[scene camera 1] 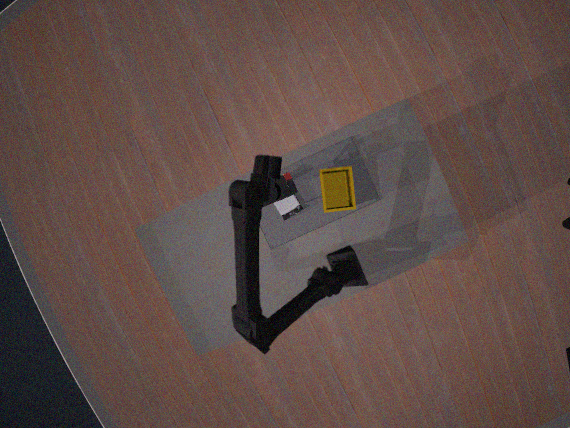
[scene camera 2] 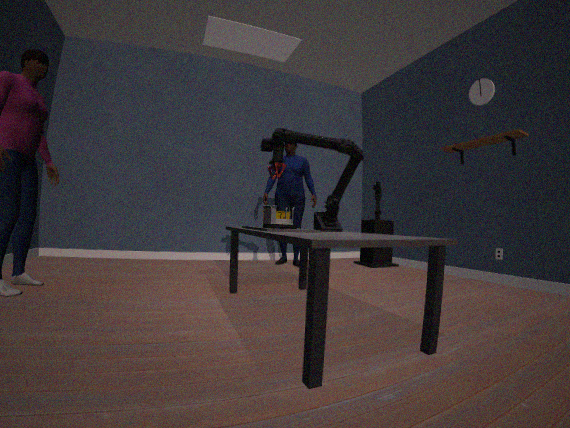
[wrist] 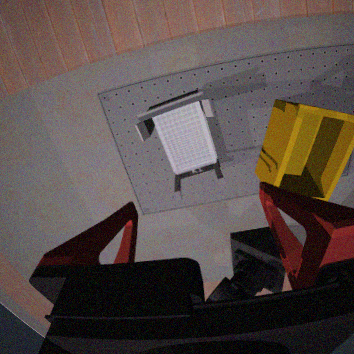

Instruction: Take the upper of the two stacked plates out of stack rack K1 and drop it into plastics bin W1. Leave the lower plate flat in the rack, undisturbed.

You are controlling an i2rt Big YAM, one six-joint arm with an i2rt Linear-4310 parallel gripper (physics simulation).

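Places are measured from the arm's base along level axes (x left, y ahead, z down), in metres.
Where they show: gripper, between the fingertips: (scene camera 2: 275, 178) (wrist: 195, 198); arm's base, origin of its link: (scene camera 1: 345, 270) (scene camera 2: 328, 220) (wrist: 255, 267).
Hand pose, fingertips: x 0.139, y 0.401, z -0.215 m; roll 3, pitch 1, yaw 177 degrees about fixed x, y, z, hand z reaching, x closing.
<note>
Things, the pixels of their centre, and the offset from my fingertips. Level surfaces: height alone.
- white gridded upper plate, middle of its body: (wrist: 184, 137) (scene camera 1: 282, 197) dx +0.005, dy -0.024, dz +0.228 m
- stack rack K1, middle of its body: (wrist: 186, 143) (scene camera 1: 282, 198) (scene camera 2: 279, 217) dx +0.004, dy -0.031, dz +0.213 m
- yellow plastics bin W1, middle of its body: (wrist: 301, 149) (scene camera 1: 336, 189) (scene camera 2: 276, 219) dx -0.215, dy -0.073, dz +0.223 m
- table, height of its surface: dz +0.288 m
The white gridded upper plate (scene camera 1: 286, 205) (wrist: 185, 137) lies flat in stack rack K1 (scene camera 2: 267, 216) (wrist: 170, 105), which has a grey end wall and dark posts at its other end. The lower plate cannot be told apart beneath it. The yellow plastics bin W1 (scene camera 1: 323, 190) (wrist: 280, 145) stands beside the rack, to its right in the wrist view. My gripper (scene camera 2: 276, 172) (wrist: 195, 198) is open and empty, fingers pointing down, high above the rack and apart from it. In scene camera 1 the arm hides most of the gripper.
Rack and bin stand on a perforated grey board (scene camera 1: 275, 237) (wrist: 125, 165) on the table (scene camera 1: 185, 280) (scene camera 2: 380, 240). The arm's base (scene camera 1: 347, 267) (scene camera 2: 327, 221) stands near one long table edge. A person in blue (scene camera 2: 297, 175) stands behind the table; one in pink (scene camera 2: 22, 120) stands at the left.
</note>
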